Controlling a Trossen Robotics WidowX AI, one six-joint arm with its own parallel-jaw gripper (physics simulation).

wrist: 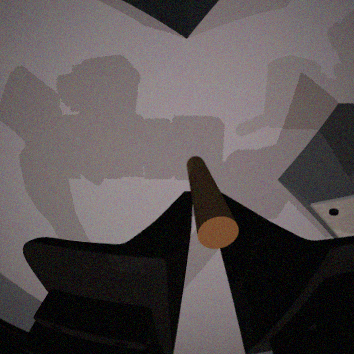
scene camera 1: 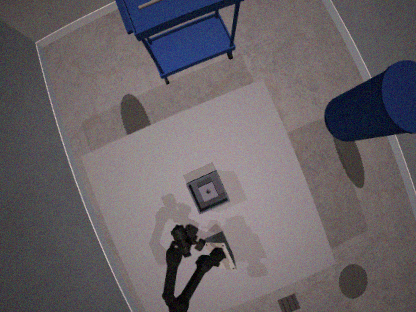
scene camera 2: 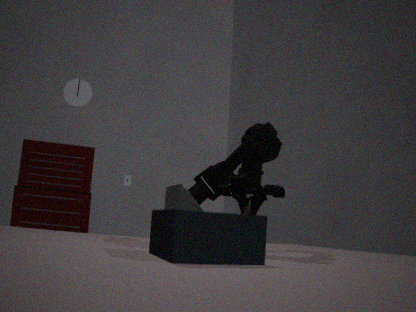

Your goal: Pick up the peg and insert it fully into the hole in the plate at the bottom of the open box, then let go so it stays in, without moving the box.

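Places are measured from the arm's base along level axes (x ahead, y left, z up), in millimetres.
Pixels of known places: gripper, fingertip midpoint: (wrist: 201,198); arm's base, origin of the base link: (scene camera 1: 220,252) (scene camera 2: 189,201).
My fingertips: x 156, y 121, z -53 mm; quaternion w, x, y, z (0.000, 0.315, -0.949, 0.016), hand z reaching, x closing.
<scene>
For each thing: its middle in the pictures, then the offset to it from my fingertips. Level surfaces: height alone.
- peg, body centre: (wrist: 202,185) dx +6, dy -8, dz +3 mm
- open box, body centre: (scene camera 2: 204,236) (scene camera 1: 208,191) dx +176, dy -187, dz -36 mm
- pale square plate, body centre: (scene camera 1: 208,191) dx +176, dy -187, dz -51 mm
- pale mat, its level: dz -85 mm
The peg (wrist: 209,207) is a brown cylinder with an orange-brown end. My gripper (wrist: 201,198) (scene camera 2: 248,204) is shut on it, one dark finger on each side. The peg's near end faces the wrist camera, and its other end points away. The open box (scene camera 2: 220,240) (wrist: 185,15) is dark grey; a corner of it shows at the top of the wrist view. In scene camera 1 a pale square plate (scene camera 1: 202,190) with a small dark hole (scene camera 1: 208,191) lies inside it. The gripper is apart from the box, on the arm's side; its fingertips are hidden in scene camera 1.
The arm's mount, a dark wedge (scene camera 2: 180,197) with a pale plate (wrist: 320,210), stands beside the gripper. The box stands on a pale mat (scene camera 1: 270,150). A blue cart (scene camera 1: 190,47), a blue cylinder (scene camera 1: 362,110) and a red cabinet (scene camera 2: 52,187) stand farther away.
</scene>
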